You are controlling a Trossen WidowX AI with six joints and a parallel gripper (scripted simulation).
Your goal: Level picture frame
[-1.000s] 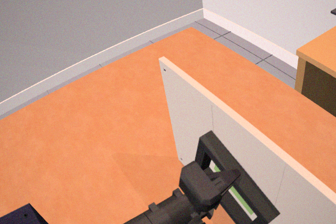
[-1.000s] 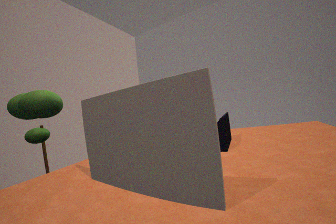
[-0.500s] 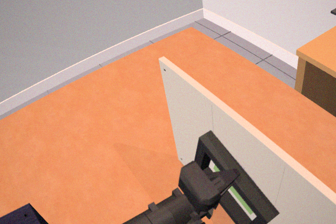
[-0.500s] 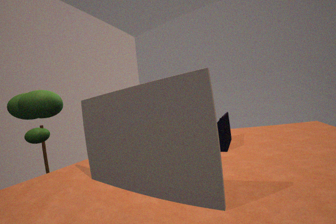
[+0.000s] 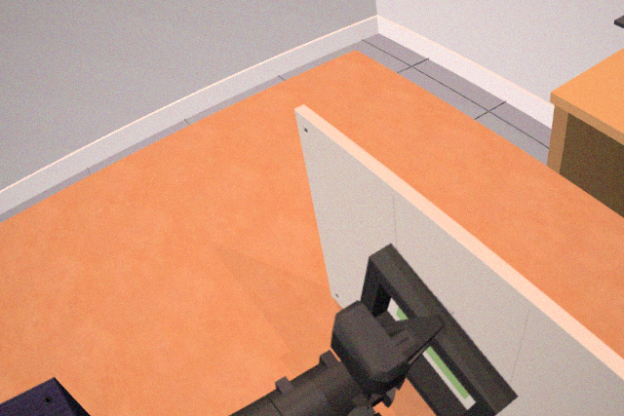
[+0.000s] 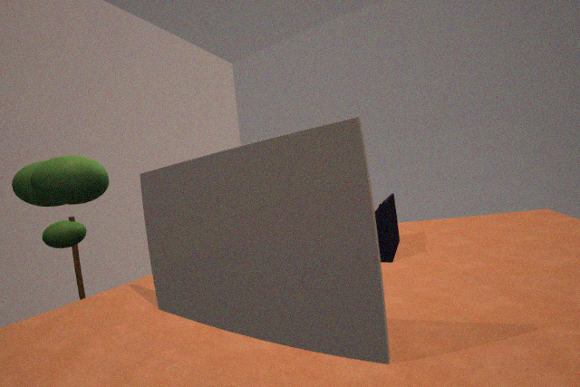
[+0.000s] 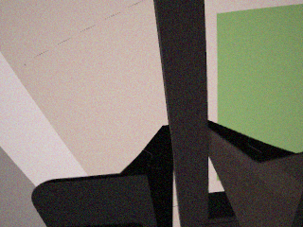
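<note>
Now: the picture frame 50 mm below my gripper tip, 10 mm to the left of it and 10 mm ahead of it. The rest, counted from my gripper tip: wall panel: 60 mm below, 20 mm ahead.
</note>
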